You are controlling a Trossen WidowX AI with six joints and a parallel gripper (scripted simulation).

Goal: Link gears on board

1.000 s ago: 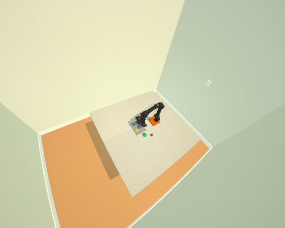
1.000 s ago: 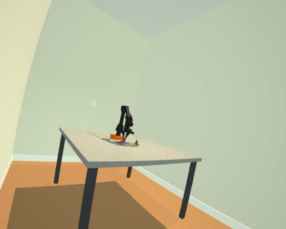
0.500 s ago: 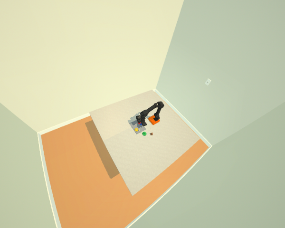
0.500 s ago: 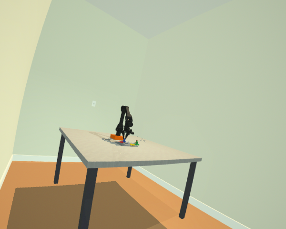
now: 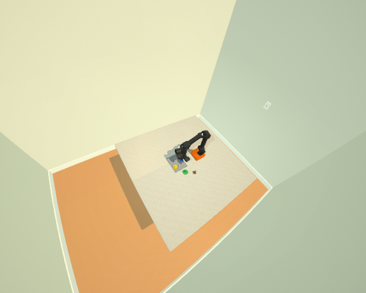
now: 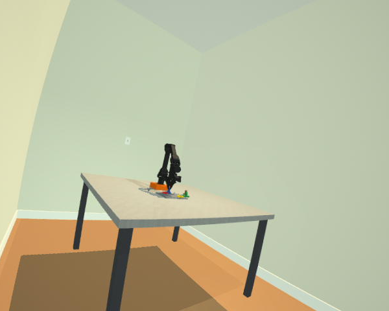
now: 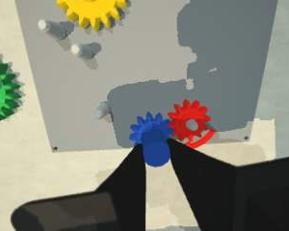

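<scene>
Now: gripper tip 1 cm above the blue gear. From my gripper tip the other things lie so: green gear (5 cm ahead, 15 cm to the left, 3 cm below); then red arrow (2 cm behind, 5 cm to the right, 3 cm below); then red gear (1 cm ahead, 4 cm to the right, 3 cm below).
</scene>
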